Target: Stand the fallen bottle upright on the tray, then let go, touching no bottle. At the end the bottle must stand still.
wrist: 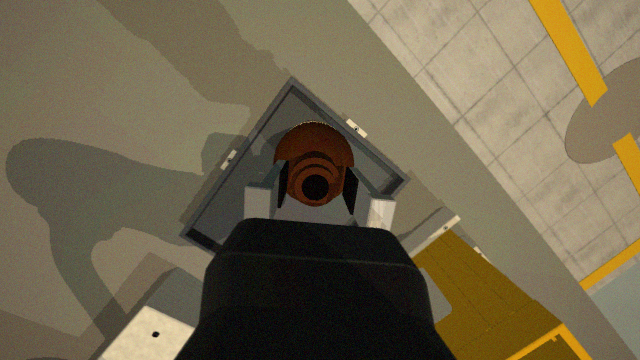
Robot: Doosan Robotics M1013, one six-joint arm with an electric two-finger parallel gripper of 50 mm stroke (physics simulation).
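Places are measured from the arm's base along level axes (x ahead, y left, z up), in metres.
Pixels of known places: gripper, fingertip midpoint: (316,178).
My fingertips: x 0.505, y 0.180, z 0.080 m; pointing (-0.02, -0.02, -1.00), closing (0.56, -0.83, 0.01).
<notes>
Behind a point stands the place of what it marks.
The brown bottle (314,141) {x 0.523, y 0.197, z 0.062 m} stands upright, as far as this view from above shows, with its dark round mouth towards the camera. It is inside the grey square tray (225,202) {x 0.371, y 0.226, z -0.052 m}, whose low walls surround it. My gripper (316,178) {x 0.505, y 0.180, z 0.080 m} is open, with one black finger pad on each side of the bottle's upper part. The pads are very near the bottle; whether either touches it I cannot tell. The bottle's base and the near corner of the tray are hidden, the corner by the black gripper body.
A yellow bin (485,285) {x 0.525, y -0.031, z 0.061 m} stands at the lower right, near the tray. A pale block (150,332) {x 0.193, y 0.197, z 0.015 m} with a dark hole is at the lower left. The table's edge runs diagonally on the right, with tiled floor (480,65) beyond.
</notes>
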